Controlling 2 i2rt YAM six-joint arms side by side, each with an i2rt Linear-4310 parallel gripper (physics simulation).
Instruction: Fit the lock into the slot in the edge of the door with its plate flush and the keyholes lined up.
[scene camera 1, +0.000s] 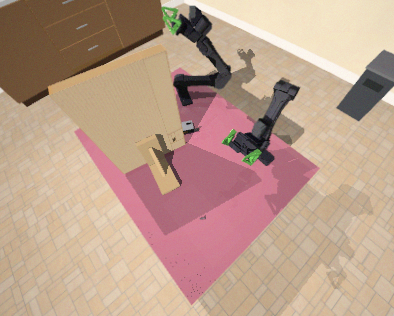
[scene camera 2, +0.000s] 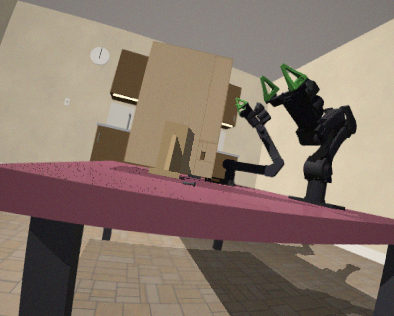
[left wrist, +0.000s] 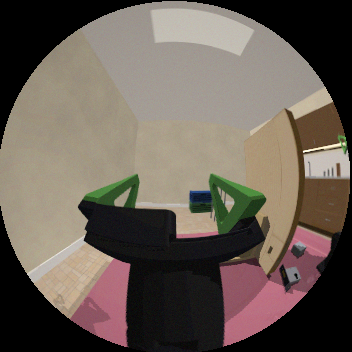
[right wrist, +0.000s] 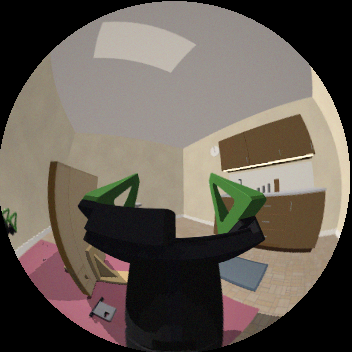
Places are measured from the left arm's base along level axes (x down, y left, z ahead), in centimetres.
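Pixels of known places: left gripper, fingertip midpoint: (scene camera 1: 232, 150) (scene camera 2: 270, 71) (left wrist: 173, 177); right gripper, fingertip midpoint: (scene camera 1: 162, 12) (scene camera 2: 236, 101) (right wrist: 173, 176); left arm's base, origin of the base link: (scene camera 2: 313, 203); right arm's base, origin of the base link: (scene camera 1: 183, 95).
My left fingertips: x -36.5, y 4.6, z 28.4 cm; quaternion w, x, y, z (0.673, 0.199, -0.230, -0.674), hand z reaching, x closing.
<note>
Ahead of a thing's pixels: the offset from my left fingertips to its top centre. "pt": to the spot under its first point.
The lock @(dz -8.1, dx +33.9, dy -43.8 cm) (scene camera 1: 188, 126) (left wrist: 291, 276) (right wrist: 105, 310), a small grey case with a dark edge plate and a keyhole, lies on the table beside the door's edge, apart from it. The wooden door @(dz +18.5, dx -21.6, dy -39.0 cm) (scene camera 1: 115, 105) (scene camera 2: 175, 90) (left wrist: 270, 175) (right wrist: 74, 215) stands upright, its keyhole @(pt dz +5.4, dx +28.2, dy -36.6 cm) (scene camera 1: 173, 139) (scene camera 2: 202, 155) (left wrist: 270, 249) low near that edge. The slot cannot be made out. My left gripper (scene camera 1: 241, 146) (scene camera 2: 272, 71) (left wrist: 173, 177) is open and empty, raised right of the door in scene camera 1. My right gripper (scene camera 1: 171, 20) (scene camera 2: 240, 104) (right wrist: 173, 176) is open and empty, high behind the door.
A wooden support @(pt dz +20.4, dx +34.7, dy -19.0 cm) (scene camera 1: 171, 183) (scene camera 2: 169, 150) (right wrist: 118, 279) braces the door's foot on the pink table (scene camera 1: 200, 270) (scene camera 2: 150, 215). A small grey block (left wrist: 299, 249) lies near the lock. A small dark piece @(dz +19.1, dx +35.5, dy +4.6 cm) (scene camera 1: 203, 217) (scene camera 2: 189, 184) lies in front of the door.
</note>
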